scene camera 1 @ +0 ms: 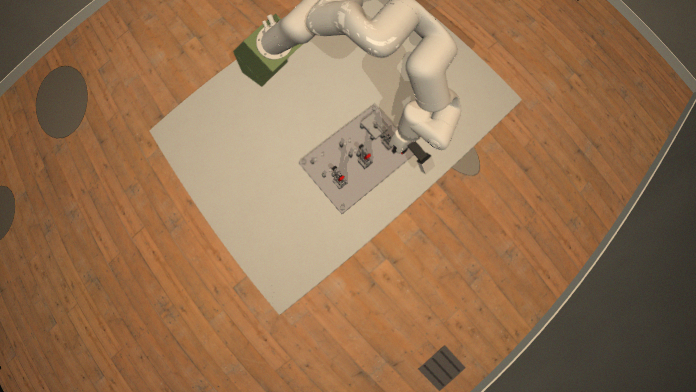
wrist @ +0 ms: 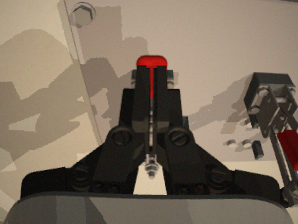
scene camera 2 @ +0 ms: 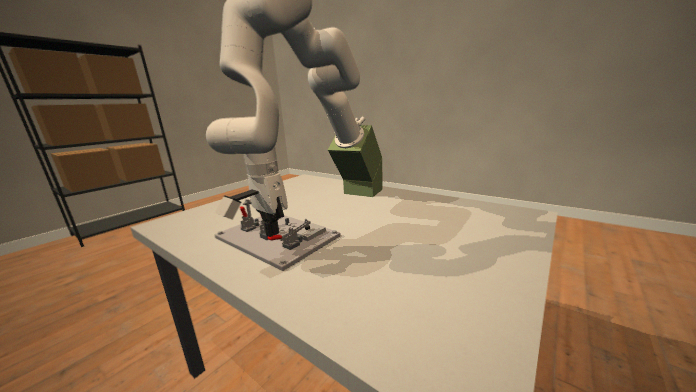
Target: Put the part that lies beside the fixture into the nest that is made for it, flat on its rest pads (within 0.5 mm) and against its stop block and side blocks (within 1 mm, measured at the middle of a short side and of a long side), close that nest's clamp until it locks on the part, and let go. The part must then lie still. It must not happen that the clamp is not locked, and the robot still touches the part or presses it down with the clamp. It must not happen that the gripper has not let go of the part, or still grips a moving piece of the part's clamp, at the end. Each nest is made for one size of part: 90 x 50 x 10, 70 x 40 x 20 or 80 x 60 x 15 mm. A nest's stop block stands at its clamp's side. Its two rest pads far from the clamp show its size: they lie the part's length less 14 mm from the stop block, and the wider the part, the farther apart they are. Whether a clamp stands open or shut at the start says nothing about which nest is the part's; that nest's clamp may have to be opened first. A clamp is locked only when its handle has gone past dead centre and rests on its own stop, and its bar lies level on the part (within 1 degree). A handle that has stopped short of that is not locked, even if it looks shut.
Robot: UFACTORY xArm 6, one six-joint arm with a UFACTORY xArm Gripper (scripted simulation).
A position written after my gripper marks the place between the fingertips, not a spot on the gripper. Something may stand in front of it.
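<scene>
A grey fixture plate [scene camera 2: 271, 252] is visible, also in the wrist view [wrist: 213, 57]. My gripper [scene camera 2: 272, 234] is visible too, likewise in the wrist view [wrist: 151, 84] and in scene camera 1 [scene camera 1: 401, 149].
</scene>
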